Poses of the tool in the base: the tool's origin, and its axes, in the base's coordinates. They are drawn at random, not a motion.
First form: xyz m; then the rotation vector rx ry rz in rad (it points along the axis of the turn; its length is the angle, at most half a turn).
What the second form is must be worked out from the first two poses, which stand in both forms.
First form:
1: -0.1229, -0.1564, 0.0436, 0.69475, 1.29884, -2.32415
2: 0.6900, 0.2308, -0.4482, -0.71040, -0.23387, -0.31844
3: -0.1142, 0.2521, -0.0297, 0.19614, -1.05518, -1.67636
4: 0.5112, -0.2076, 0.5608, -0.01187, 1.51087, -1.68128
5: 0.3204, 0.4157, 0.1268, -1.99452, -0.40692, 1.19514
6: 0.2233, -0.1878, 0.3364, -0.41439, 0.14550, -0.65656
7: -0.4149, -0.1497, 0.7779, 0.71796, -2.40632, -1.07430
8: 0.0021, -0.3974, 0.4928, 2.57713, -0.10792, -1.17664
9: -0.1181, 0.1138, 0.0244, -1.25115, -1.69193, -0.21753
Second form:
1: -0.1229, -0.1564, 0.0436, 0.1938, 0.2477, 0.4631, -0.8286
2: 0.6900, 0.2308, -0.4482, 0.9185, -0.3455, -0.1137, -0.1549
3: -0.1142, 0.2521, -0.0297, 0.5443, 0.0827, -0.4447, -0.7065
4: 0.5112, -0.2076, 0.5608, 0.4265, -0.0047, 0.6046, -0.6728
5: 0.3204, 0.4157, 0.1268, 0.3807, -0.7813, -0.1594, 0.4682
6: 0.2233, -0.1878, 0.3364, 0.9230, -0.2019, 0.0709, -0.3198
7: -0.4149, -0.1497, 0.7779, 0.2037, 0.2574, -0.8625, -0.3851
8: 0.0021, -0.3974, 0.4928, 0.1527, 0.8984, -0.0376, -0.4102
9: -0.1181, 0.1138, 0.0244, 0.4908, -0.5153, -0.6968, -0.0896
